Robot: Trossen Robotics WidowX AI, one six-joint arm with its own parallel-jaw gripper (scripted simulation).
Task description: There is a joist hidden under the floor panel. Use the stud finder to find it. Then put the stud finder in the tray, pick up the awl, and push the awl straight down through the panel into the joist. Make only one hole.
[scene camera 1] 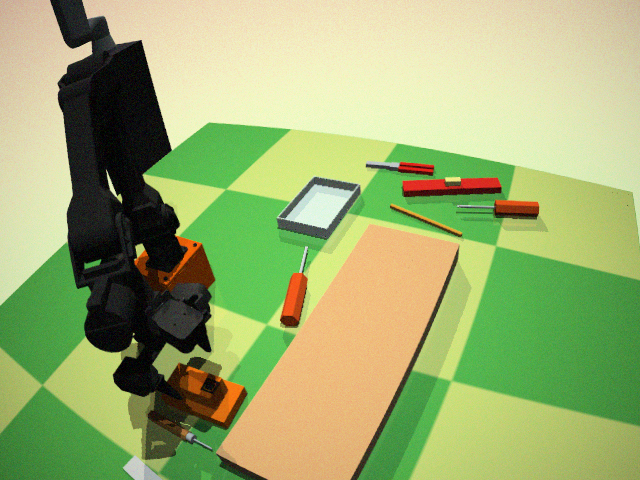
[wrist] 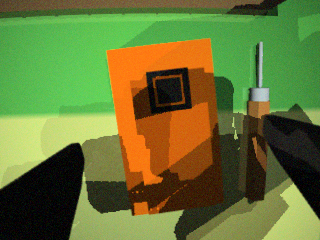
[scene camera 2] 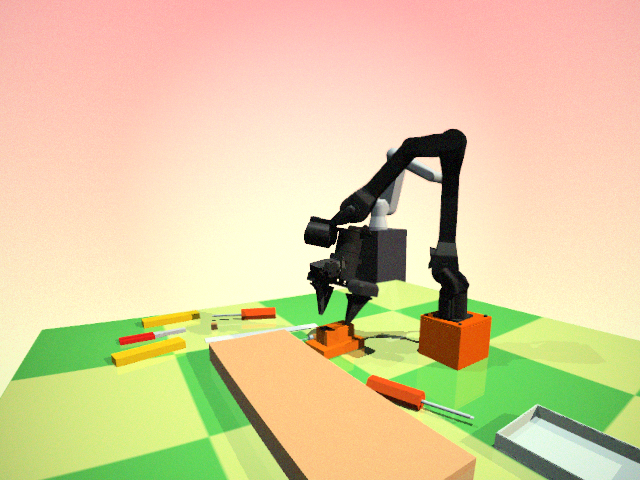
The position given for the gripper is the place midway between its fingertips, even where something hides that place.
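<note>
Gripper [scene camera 1: 194, 374] open, holding nothing; visible too in the wrist view [wrist: 174, 137] and scene camera 2 [scene camera 2: 333, 319]. Orange stud finder [scene camera 1: 209, 397], also in scene camera 2 [scene camera 2: 334, 339]. Awl [wrist: 259, 103].
</note>
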